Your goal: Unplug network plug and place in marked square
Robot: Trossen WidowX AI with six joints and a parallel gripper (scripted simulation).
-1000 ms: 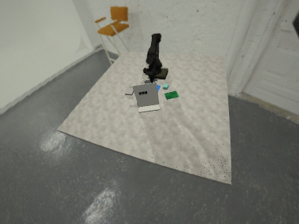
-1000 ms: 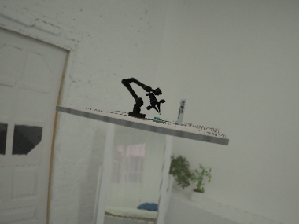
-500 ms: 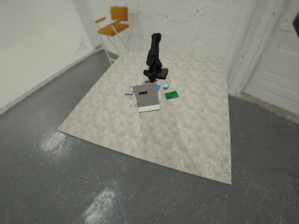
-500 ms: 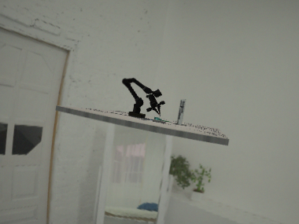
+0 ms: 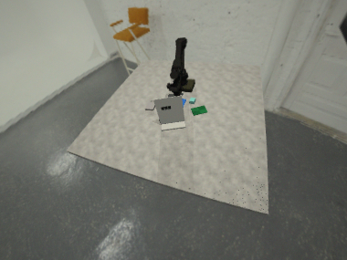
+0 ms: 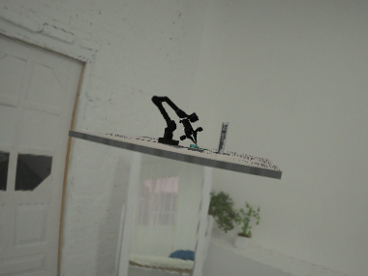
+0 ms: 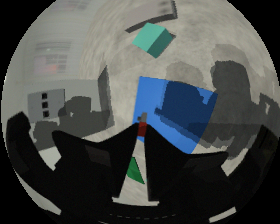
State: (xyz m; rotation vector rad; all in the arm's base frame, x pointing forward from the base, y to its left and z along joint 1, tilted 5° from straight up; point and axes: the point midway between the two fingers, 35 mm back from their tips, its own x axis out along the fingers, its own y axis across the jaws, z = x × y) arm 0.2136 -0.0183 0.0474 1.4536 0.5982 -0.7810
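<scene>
My gripper tip is now 10 mm past the marked square and 40 mm above it. Round my gripper tip: grey upright panel 210 mm ahead, 70 mm above; then grey slab 30 mm ahead, 210 mm to the right, 30 mm below; then teal block 30 mm behind, 120 mm to the left, 30 mm below.
</scene>
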